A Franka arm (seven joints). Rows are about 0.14 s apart.
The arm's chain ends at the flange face. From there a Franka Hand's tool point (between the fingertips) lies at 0.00 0.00 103.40 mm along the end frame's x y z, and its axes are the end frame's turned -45 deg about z.
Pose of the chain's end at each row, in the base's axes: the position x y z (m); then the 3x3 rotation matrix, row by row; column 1 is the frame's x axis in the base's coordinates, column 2 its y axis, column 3 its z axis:
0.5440 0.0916 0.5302; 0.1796 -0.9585 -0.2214; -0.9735 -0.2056 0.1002; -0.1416 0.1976 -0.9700
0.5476 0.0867 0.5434; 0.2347 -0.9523 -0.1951; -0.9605 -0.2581 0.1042; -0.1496 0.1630 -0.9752
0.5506 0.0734 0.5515; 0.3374 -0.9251 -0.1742; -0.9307 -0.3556 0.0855; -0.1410 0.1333 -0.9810
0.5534 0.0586 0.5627; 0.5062 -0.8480 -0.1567; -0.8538 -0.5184 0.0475; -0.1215 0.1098 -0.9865
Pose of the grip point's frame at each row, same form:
0.5211 0.1020 0.4299; 0.8048 -0.5508 -0.2214; -0.5430 -0.8337 0.1002; -0.2399 0.0396 -0.9700
0.5274 0.0975 0.4426; 0.8393 -0.5074 -0.1951; -0.4967 -0.8617 0.1042; -0.2210 0.0095 -0.9752
0.5326 0.0822 0.4501; 0.8927 -0.4156 -0.1742; -0.4067 -0.9096 0.0855; -0.1940 -0.0054 -0.9810
0.5372 0.0635 0.4607; 0.9576 -0.2417 -0.1567; -0.2372 -0.9703 0.0475; -0.1636 -0.0083 -0.9865

